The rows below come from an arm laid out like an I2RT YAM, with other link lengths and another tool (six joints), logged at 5 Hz.
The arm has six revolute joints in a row. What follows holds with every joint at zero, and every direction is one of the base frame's. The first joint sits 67.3 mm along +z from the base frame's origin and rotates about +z. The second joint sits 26.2 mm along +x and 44.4 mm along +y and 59.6 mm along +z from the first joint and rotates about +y. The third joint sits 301 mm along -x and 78.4 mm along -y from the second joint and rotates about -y. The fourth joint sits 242.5 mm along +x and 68.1 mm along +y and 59.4 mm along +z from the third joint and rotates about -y. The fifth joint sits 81.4 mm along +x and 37.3 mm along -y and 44.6 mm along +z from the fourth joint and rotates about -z. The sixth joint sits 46.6 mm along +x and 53.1 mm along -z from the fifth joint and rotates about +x. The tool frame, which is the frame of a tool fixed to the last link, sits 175 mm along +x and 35 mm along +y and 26 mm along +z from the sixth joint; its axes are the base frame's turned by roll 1.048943, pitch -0.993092 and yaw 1.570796 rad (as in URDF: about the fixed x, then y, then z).
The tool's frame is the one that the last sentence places.
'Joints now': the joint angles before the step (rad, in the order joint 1, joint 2, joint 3, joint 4, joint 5, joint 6). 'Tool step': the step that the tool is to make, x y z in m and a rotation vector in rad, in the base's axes. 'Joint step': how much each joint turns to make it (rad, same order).
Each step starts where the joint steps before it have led.
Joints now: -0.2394, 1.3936, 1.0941, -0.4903, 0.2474, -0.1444
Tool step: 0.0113, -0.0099, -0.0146, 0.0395, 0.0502, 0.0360
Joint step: -0.0574, 0.0865, 0.0642, -0.0259, -0.0822, -0.0519
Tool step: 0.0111, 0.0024, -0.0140, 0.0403, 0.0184, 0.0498
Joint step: -0.0249, 0.0593, 0.0213, 0.0126, -0.0739, -0.0348
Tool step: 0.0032, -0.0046, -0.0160, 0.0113, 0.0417, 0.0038
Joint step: -0.0110, 0.0515, 0.0214, -0.0119, -0.0073, -0.0132
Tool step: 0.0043, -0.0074, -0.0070, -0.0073, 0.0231, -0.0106
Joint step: -0.0047, 0.0375, 0.0272, -0.0087, 0.0151, -0.0042
